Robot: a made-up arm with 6 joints.
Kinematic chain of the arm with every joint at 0, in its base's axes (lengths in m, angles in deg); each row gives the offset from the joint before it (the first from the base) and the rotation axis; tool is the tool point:
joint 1: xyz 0 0 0.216 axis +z
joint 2: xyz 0 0 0 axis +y
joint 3: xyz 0 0 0.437 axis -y
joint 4: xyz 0 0 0 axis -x
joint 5: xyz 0.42 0 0 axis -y
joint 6: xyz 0 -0.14 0 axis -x
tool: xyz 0 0 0
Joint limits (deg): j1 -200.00..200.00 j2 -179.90..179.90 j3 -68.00..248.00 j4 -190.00..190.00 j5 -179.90..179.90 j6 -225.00..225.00
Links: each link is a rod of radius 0.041 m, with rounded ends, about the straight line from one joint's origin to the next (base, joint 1, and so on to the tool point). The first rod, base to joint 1, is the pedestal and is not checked.
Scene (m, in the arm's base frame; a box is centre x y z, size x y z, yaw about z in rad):
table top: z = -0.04
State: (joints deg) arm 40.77 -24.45 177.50 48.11 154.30 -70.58
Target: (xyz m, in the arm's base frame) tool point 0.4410 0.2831 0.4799
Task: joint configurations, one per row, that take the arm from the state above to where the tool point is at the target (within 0.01 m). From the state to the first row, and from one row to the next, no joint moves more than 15 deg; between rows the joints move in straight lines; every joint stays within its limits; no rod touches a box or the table.
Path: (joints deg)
1: 41.10 -10.95 177.14 47.52 154.30 -70.58
2: 41.44 2.56 176.78 46.94 154.30 -70.58
3: 41.77 16.06 176.42 46.35 154.30 -70.58
4: 42.10 29.56 176.06 45.76 154.30 -70.58
5: 42.44 43.07 175.69 45.17 154.30 -70.58
6: 42.77 56.57 175.33 44.59 154.30 -70.58
7: 43.11 70.07 174.97 44.00 154.30 -70.58
8: 43.44 83.57 174.61 43.41 154.30 -70.58
9: 43.77 97.08 174.25 42.82 154.30 -70.58
10: 44.11 110.58 173.89 42.24 154.30 -70.58

